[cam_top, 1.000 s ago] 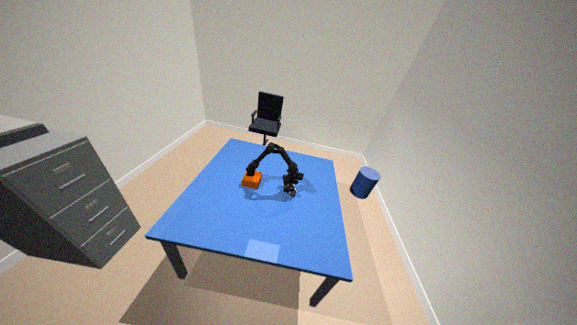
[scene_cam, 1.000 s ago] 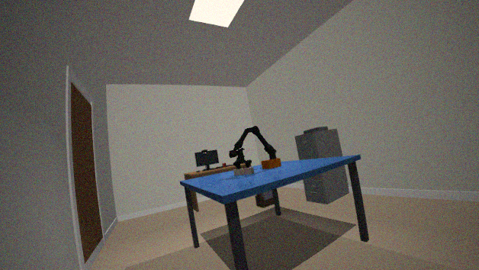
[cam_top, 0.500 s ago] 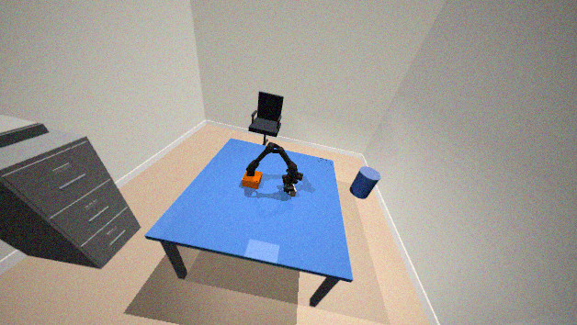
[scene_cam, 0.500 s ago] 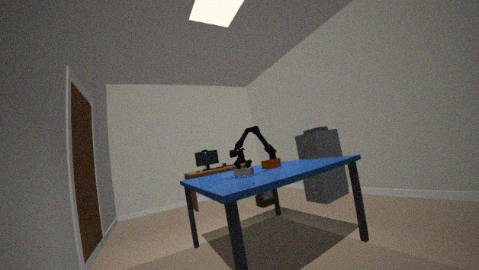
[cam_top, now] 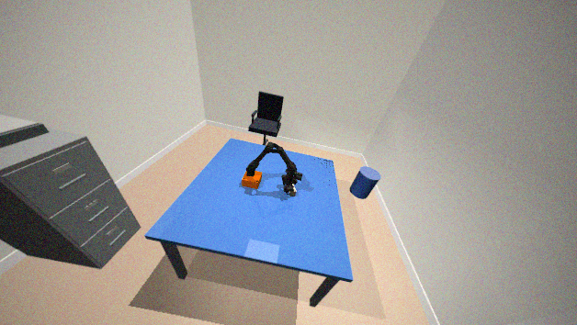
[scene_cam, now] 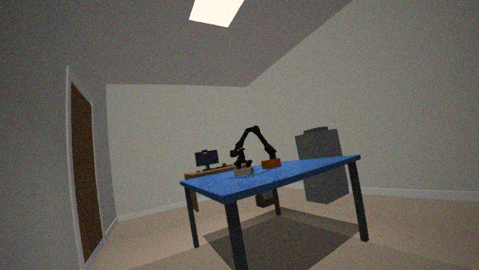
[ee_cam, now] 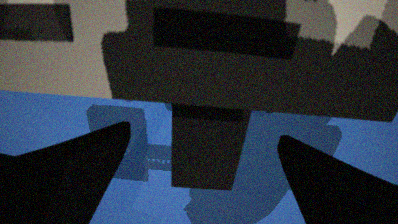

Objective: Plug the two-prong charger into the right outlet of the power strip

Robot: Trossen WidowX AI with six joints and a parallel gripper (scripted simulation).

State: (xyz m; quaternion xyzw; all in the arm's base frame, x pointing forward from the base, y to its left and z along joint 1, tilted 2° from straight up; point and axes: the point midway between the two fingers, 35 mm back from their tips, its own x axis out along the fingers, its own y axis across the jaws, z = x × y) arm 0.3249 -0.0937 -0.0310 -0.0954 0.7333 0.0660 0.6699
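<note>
My gripper tip is now 3 cm short of the black two-prong charger, 1 cm to the right of it and 1 cm below it.
</note>
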